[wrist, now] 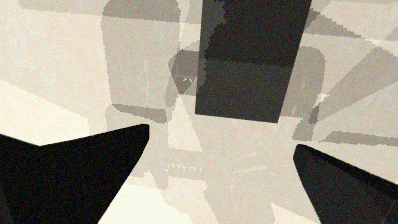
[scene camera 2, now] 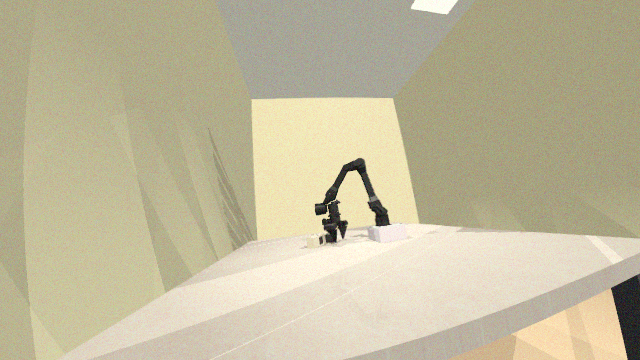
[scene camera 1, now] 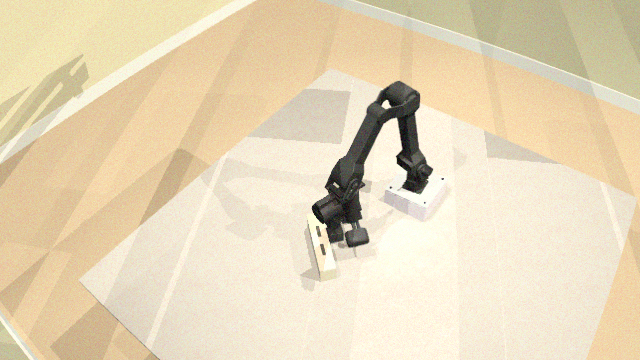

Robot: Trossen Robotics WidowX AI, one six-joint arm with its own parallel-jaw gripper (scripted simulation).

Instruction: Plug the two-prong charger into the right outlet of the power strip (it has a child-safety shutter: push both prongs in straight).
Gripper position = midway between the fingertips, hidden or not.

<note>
My gripper [scene camera 1: 352,233] is open, holding nothing. Also in view: a charger [wrist: 245,62].
My gripper shows as well in the wrist view [wrist: 219,140].
</note>
